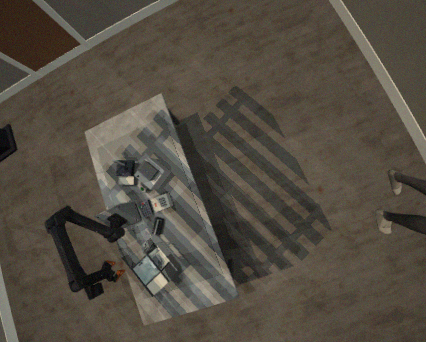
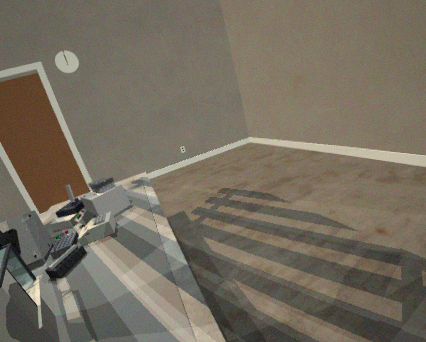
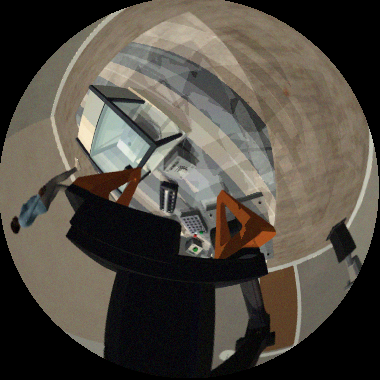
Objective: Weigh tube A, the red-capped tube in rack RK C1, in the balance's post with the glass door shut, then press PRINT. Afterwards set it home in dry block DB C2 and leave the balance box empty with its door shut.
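Pixels of known places: gripper, fingertip midpoint: (image 1: 120, 266) (image 3: 180, 182); arm's base, link origin: (image 1: 117, 219).
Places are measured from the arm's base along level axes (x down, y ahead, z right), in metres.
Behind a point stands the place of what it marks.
Note:
The glass-walled balance box (image 1: 146, 270) @[y 0.133, x -0.102, z 0.426 m] (image 3: 112, 131) @[y 0.098, x -0.102, z 0.449 m] stands at one end of the table; a pale shape shows inside, and I cannot tell how its door stands. A grey rack with rows of holes (image 2: 64, 241) @[y 0.205, x 0.076, z 0.026 m] (image 3: 192, 223) @[y 0.201, x 0.075, z 0.037 m] has a small red cap (image 2: 66, 231) @[y 0.217, x 0.054, z -0.023 m] (image 3: 195, 235) @[y 0.212, x 0.053, z -0.023 m] and a green one (image 2: 57, 237) @[y 0.179, x 0.056, z -0.004 m] (image 3: 201, 232) @[y 0.173, x 0.052, z -0.008 m] at its edge. A black rack (image 1: 158, 226) @[y 0.248, x 0.072, z 0.198 m] (image 2: 66, 263) @[y 0.245, x 0.078, z 0.231 m] (image 3: 168, 197) @[y 0.218, x 0.070, z 0.202 m] lies between it and the balance. The labels RK and DB are too small to read. My gripper (image 1: 115, 268) @[y 0.002, x -0.152, z 0.318 m] (image 3: 180, 182) @[y 0.002, x -0.152, z 0.318 m] is open and empty, beside the table's edge near the balance.
A white keypad-like device (image 1: 161, 201) @[y 0.377, x 0.036, z 0.036 m] (image 2: 100, 229) @[y 0.376, x 0.065, z 0.098 m], a larger grey machine (image 1: 150, 171) @[y 0.453, x -0.083, z -0.181 m] (image 2: 106, 200) @[y 0.428, x 0.012, z -0.103 m] and a dark device (image 1: 125, 168) @[y 0.217, x 0.026, z -0.345 m] (image 2: 70, 208) @[y 0.210, x 0.026, z -0.287 m] stand farther along the table (image 1: 120, 122) @[y 0.295, x 0.109, z -0.792 m]. A small box with a green button (image 3: 195, 248) @[y 0.263, x 0.042, z -0.124 m] is near the grey rack. A person (image 1: 395, 182) (image 3: 32, 210) stands away from the table.

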